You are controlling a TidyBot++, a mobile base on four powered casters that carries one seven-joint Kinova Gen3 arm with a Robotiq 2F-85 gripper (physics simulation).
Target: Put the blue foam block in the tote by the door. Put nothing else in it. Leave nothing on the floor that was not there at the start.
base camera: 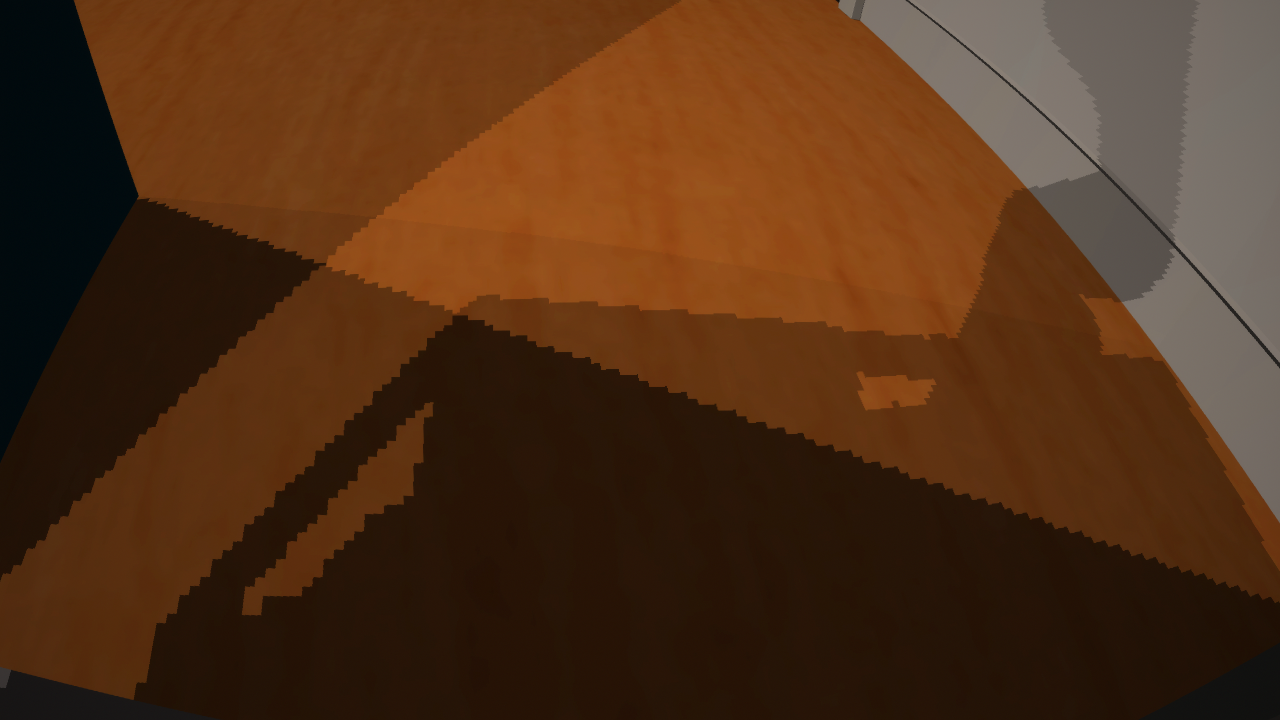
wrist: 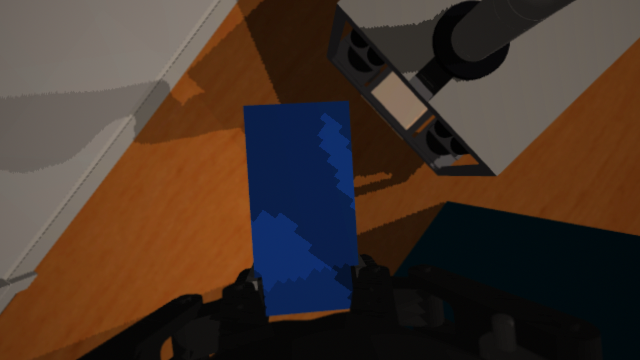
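Seen in the pictures: gripper, fingertip midpoint: [wrist: 307, 270]; arm's base, origin of the base link: [wrist: 472, 39].
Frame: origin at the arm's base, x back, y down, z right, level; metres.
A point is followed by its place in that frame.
Observation:
The blue foam block [wrist: 300, 175] {x -0.451, y -0.499, z 0.045 m} is a long rectangular piece in the middle of the wrist view, part in shadow. My gripper [wrist: 307, 270] {x -0.485, y -0.465, z 0.006 m} is shut on the near end of the blue foam block, one black finger at each side, and holds it above the wooden floor. The block and the gripper do not show in the base camera view. A dark teal, flat-sided thing [base camera: 44, 161] {x -0.496, y 0.286, z -0.420 m} [wrist: 530, 270] {x -0.268, y -0.075, z -0.382 m} stands at the left of the base camera view and at the lower right of the wrist view. I cannot tell whether it is the tote.
My mobile base [wrist: 540, 100] {x 0.030, y 0.014, z -0.198 m}, with a pale top, is at the upper right of the wrist view. A pale grey wall [base camera: 1239, 116] {x -0.578, y 0.180, z 0.544 m} [wrist: 75, 45] {x -0.595, y 0.019, z 0.541 m} runs along the right of the base camera view and the upper left of the wrist view. Shadows lie across the wooden floor [base camera: 626, 179] {x -0.660, y 0.396, z 0.032 m} [wrist: 190, 200] {x -0.770, y 0.396, z 0.238 m}.

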